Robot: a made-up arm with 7 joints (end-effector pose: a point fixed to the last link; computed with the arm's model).
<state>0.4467 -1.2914 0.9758 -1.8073 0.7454 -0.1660 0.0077</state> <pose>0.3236 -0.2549 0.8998 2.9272 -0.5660 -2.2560</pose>
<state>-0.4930 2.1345 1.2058 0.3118 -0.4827 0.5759 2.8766</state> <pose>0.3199 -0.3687 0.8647 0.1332 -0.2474 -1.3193</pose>
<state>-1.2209 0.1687 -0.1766 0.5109 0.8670 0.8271 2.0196</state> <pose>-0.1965 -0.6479 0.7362 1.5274 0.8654 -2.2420</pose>
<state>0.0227 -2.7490 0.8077 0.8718 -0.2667 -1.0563 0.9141</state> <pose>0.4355 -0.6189 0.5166 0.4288 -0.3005 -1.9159</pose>
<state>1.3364 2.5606 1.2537 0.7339 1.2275 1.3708 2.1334</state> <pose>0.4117 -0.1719 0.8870 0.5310 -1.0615 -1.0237</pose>
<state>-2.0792 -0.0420 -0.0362 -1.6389 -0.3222 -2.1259 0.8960</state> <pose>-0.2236 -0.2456 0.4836 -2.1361 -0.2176 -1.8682</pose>
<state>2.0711 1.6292 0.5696 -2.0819 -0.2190 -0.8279 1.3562</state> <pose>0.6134 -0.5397 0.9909 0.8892 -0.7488 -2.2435</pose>
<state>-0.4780 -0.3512 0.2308 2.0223 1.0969 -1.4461 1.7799</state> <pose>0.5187 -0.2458 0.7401 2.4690 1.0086 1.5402</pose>
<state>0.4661 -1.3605 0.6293 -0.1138 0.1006 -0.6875 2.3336</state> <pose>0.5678 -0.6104 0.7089 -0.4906 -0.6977 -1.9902</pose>
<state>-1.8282 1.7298 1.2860 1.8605 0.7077 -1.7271 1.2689</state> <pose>-0.3683 -0.3828 0.7228 -3.0723 -0.4154 -1.3904</pose>
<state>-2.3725 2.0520 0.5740 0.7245 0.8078 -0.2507 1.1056</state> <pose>-0.0753 -0.4734 0.3649 -1.2140 -0.1661 -2.3299</pose>
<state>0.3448 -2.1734 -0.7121 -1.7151 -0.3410 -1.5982 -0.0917</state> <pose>-0.0743 -0.5150 0.7981 -3.1180 -0.5437 0.2547</pose>
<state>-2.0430 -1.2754 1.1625 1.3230 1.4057 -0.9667 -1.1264</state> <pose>0.3645 -0.3797 0.7260 0.4160 0.8656 2.5254</pose>
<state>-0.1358 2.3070 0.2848 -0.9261 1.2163 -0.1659 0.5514</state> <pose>0.0500 -0.6991 0.7604 3.1013 0.5081 -0.8503</pose>
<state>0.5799 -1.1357 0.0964 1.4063 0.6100 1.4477 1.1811</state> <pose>0.1351 -0.5393 0.3465 -1.3140 0.2775 -0.2894</pose>
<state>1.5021 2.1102 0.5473 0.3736 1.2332 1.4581 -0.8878</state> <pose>0.1029 -0.3457 0.7918 -0.6476 -0.1687 -1.8871</pose>
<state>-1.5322 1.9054 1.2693 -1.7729 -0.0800 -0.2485 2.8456</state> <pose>-0.1776 -0.7530 0.9171 0.3901 0.7944 -2.3580</pose>
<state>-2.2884 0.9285 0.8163 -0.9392 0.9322 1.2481 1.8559</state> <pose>0.0155 -0.6358 1.0141 0.8160 -0.1795 -2.7722</pose>
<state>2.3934 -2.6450 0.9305 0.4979 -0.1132 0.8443 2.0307</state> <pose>0.0921 -0.1500 0.9247 2.3709 0.0637 3.1062</pose>
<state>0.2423 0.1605 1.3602 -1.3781 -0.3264 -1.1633 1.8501</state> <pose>0.6024 -0.5917 0.4385 -1.7989 -1.1202 -0.4763</pose>
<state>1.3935 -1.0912 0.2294 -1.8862 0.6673 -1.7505 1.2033</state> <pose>0.2469 -0.3384 1.0099 1.5614 0.1544 -1.0724</pose>
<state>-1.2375 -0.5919 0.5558 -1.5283 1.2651 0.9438 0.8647</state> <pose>0.0905 -0.1159 0.3348 -0.0583 0.5788 -0.0372</pose>
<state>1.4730 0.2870 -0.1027 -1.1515 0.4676 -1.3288 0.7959</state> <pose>0.5032 -0.5396 0.8940 1.1807 -0.3030 -2.4476</pose>
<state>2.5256 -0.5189 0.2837 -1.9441 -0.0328 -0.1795 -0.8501</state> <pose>0.0327 -0.0936 0.7077 -0.3280 0.0332 -2.4748</pose>
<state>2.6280 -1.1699 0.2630 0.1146 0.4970 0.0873 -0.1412</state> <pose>0.0475 -0.3738 0.9608 -2.8725 0.4457 3.0493</pose>
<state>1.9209 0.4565 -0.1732 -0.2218 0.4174 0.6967 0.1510</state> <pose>0.4904 -0.4239 0.7072 -0.7355 -1.2347 0.6352</pose>
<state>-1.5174 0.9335 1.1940 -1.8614 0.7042 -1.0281 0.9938</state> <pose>-0.1607 -0.6148 0.3699 -1.7880 0.6513 0.1165</pose>
